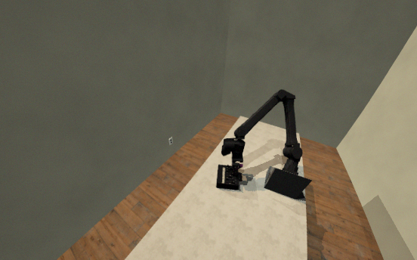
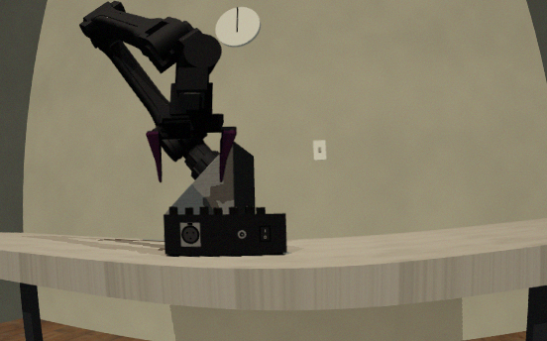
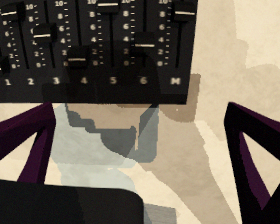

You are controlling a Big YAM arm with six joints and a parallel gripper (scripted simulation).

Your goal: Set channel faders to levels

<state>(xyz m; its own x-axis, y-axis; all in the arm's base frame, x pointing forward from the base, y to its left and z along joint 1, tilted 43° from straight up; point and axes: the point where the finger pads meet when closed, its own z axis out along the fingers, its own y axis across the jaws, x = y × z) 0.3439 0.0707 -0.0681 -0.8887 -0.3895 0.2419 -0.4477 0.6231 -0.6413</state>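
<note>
The channel 6 fader lies 20 mm ahead of my hand, 10 mm to the left of it and 50 mm below it. Also, from my hand: master fader 50 mm ahead, 50 mm below; then channel 5 fader 30 mm ahead, 40 mm to the left, 50 mm below; then channel 4 fader 10 mm behind, 40 mm to the left, 50 mm below.
</note>
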